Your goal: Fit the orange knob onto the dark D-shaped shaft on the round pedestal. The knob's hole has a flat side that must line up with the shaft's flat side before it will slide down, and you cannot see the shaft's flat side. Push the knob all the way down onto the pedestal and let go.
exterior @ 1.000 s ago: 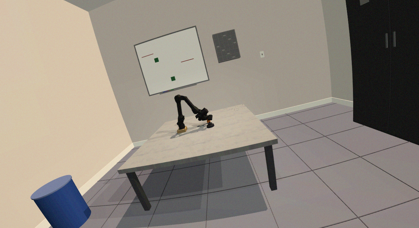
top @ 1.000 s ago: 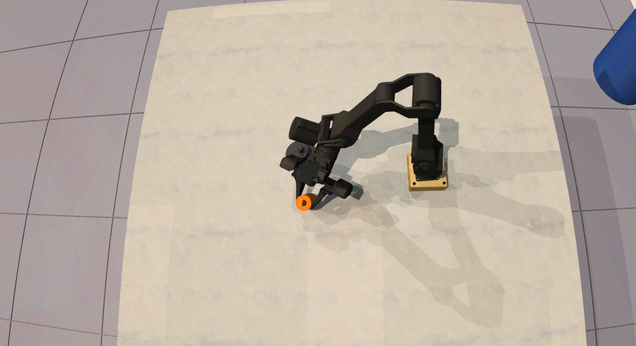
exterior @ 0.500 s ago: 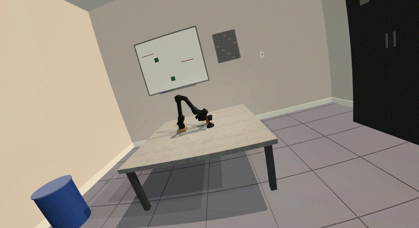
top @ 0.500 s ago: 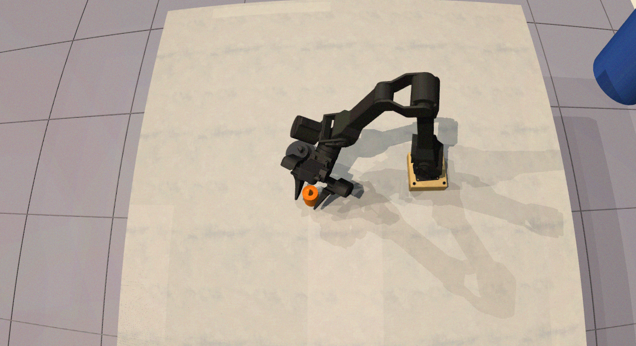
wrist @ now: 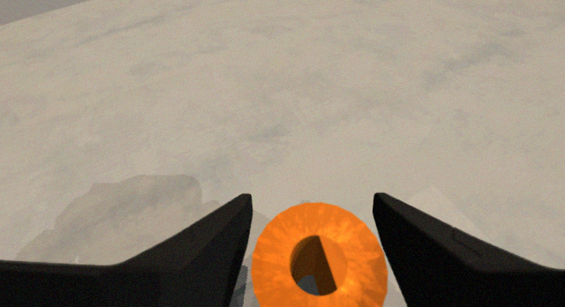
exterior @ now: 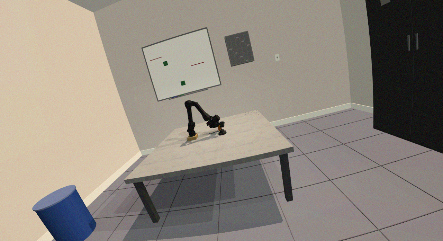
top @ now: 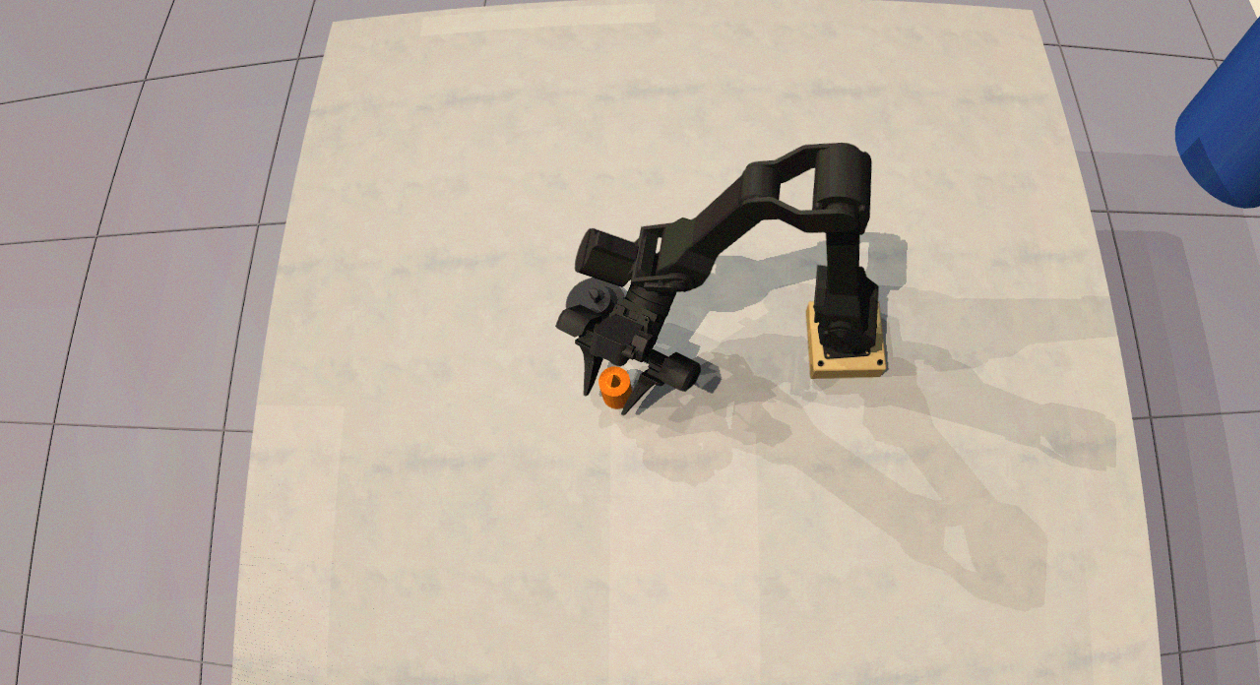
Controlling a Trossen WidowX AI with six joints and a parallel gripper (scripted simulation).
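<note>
Now: the orange knob 20 mm to the right of my gripper tip, 20 mm behind it and 10 mm below it. From my gripper tip the other things lie so: dark round pedestal 150 mm to the right, 10 mm below, 10 mm ahead.
</note>
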